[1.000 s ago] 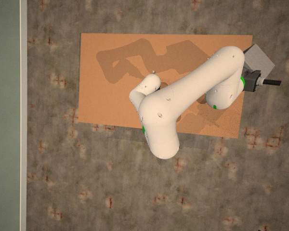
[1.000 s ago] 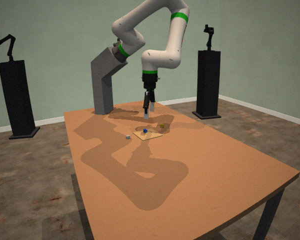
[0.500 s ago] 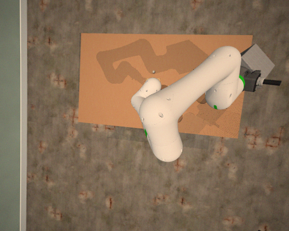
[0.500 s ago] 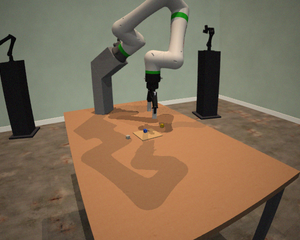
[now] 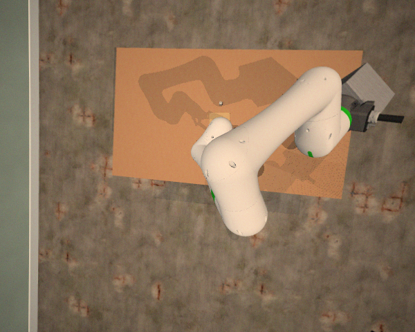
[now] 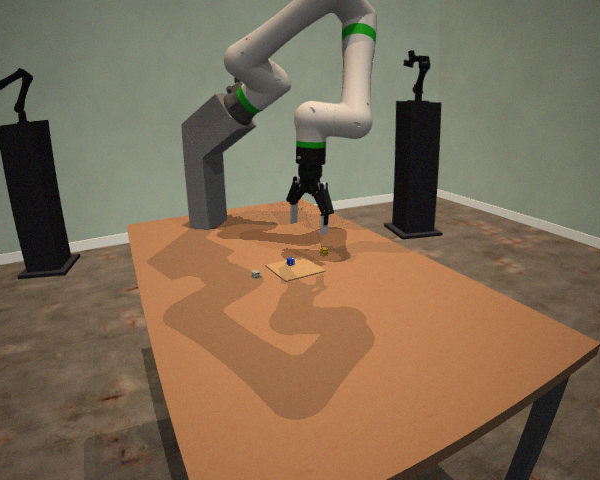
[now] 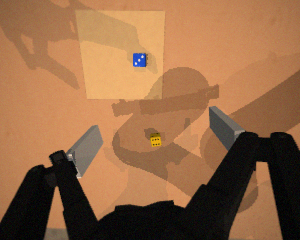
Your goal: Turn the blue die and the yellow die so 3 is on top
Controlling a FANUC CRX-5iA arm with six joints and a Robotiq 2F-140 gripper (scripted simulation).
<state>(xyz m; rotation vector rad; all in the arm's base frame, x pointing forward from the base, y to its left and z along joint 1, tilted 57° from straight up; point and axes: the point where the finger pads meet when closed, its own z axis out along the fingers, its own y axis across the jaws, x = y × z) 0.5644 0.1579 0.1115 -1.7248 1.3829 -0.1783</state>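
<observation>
Now: hand 30 mm past the yellow die, 60 mm to the right of it and 100 mm above it. From my hand the other things lie so: blue die: 50 mm ahead, 70 mm to the right, 100 mm below; white die: 110 mm ahead, 190 mm to the right, 100 mm below; tan mat: 70 mm ahead, 60 mm to the right, 110 mm below.
</observation>
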